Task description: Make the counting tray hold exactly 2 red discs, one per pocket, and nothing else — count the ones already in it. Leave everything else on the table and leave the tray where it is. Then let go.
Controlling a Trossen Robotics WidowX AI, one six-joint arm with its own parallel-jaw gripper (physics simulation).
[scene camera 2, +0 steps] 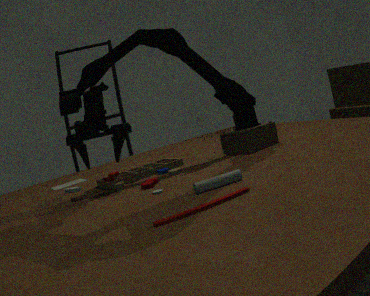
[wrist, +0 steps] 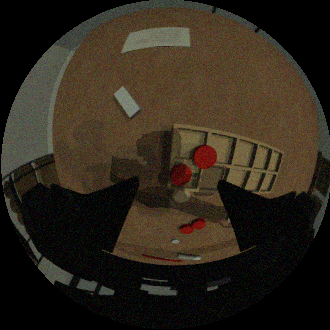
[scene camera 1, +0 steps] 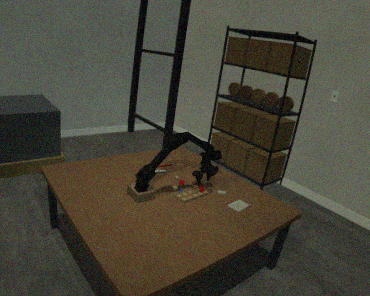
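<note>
The wooden counting tray [scene camera 1: 195,198] [wrist: 241,136] lies under my gripper [scene camera 1: 203,181] [scene camera 2: 103,165] [wrist: 179,182], which is open and empty above its near-left end in the wrist view. One red disc [wrist: 205,156] appears over a crossing of the dividers, overlapping several pockets. A second red disc [wrist: 181,174] is at the near-left corner pocket; whether it lies flat is unclear. Red also shows at the tray in scene camera 2. Two more red discs [wrist: 186,229] [wrist: 199,223] lie close together on the table outside the tray.
A pale round piece [wrist: 181,195] lies by the tray's near edge, and a blue piece [scene camera 1: 180,191] [scene camera 2: 162,170] beside it. A white block [scene camera 2: 72,190] [wrist: 127,102], paper [scene camera 1: 239,205] [wrist: 157,38], small white piece [scene camera 2: 158,191] [wrist: 175,241], pale cylinder [scene camera 2: 217,181] and red rod [scene camera 2: 201,207] lie around.
</note>
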